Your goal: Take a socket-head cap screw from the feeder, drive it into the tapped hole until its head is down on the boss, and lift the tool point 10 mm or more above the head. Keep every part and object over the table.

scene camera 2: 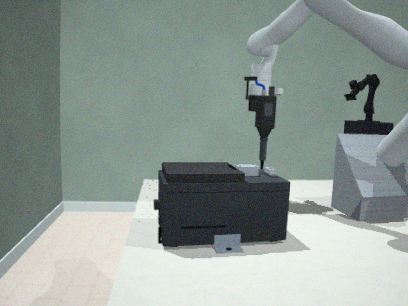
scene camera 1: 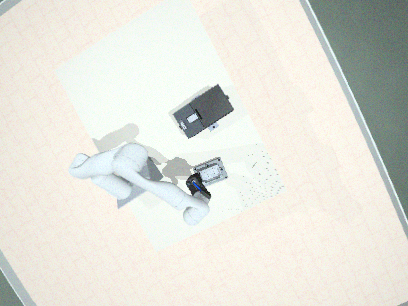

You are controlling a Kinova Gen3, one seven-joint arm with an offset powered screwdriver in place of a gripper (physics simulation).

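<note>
My screwdriver (scene camera 1: pixel 198 186) (scene camera 2: pixel 265 112) is black with a blue cable. In scene camera 2 it points straight down, its thin bit showing just above the far top edge of the feeder. In scene camera 1 its body overlaps the lower left side of the grey part with the boss (scene camera 1: pixel 210 172), and the bit is hidden. That part does not show in scene camera 2, where the feeder blocks the view. The dark box-shaped feeder (scene camera 1: pixel 215 102) (scene camera 2: pixel 225 210) stands apart from it, with small pale pieces on top. No screw can be made out at the bit, and the tapped hole is too small to tell.
A small grey bracket (scene camera 1: pixel 213 127) (scene camera 2: pixel 228 243) sits against the feeder's side. A grey wedge-shaped pedestal (scene camera 1: pixel 155 170) (scene camera 2: pixel 350 185) stands beside the white arm (scene camera 1: pixel 160 192) (scene camera 2: pixel 285 27). A small black arm (scene camera 2: pixel 370 100) shows behind. Dark specks dot the table near its right corner.
</note>
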